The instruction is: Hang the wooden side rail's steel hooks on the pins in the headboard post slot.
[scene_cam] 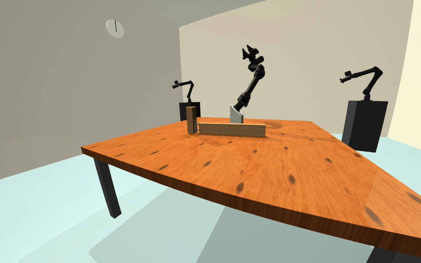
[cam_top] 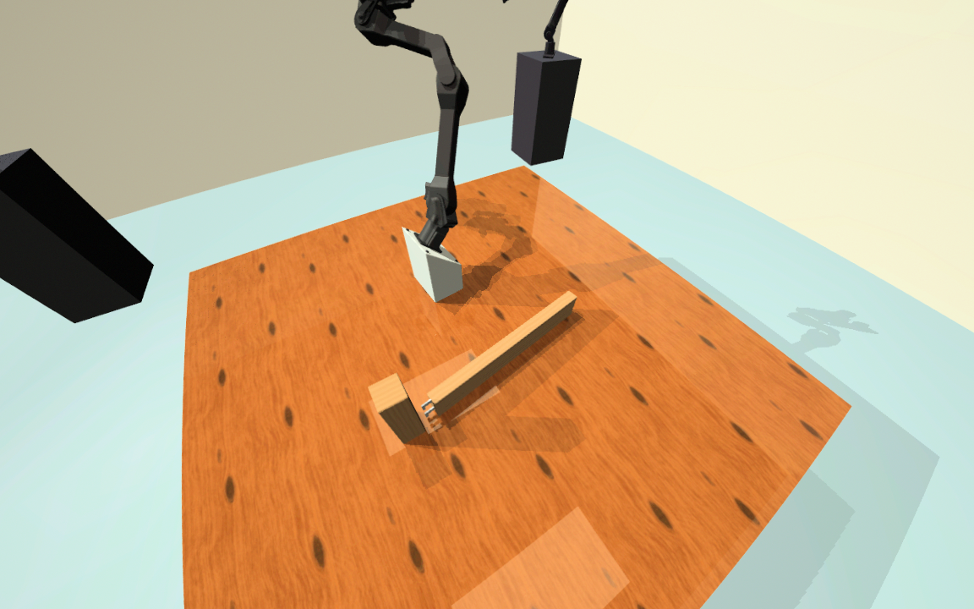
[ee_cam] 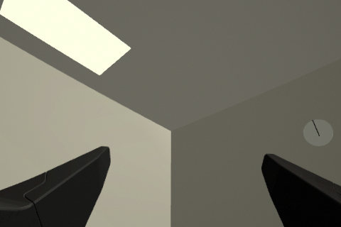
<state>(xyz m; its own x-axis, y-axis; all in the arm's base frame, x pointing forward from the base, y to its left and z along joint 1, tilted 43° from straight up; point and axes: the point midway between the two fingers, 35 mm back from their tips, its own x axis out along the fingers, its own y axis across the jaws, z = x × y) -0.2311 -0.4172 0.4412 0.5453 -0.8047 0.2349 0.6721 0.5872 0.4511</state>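
My gripper tip is now 670 mm short of the headboard post, 650 mm above it and 160 mm to the left of it.
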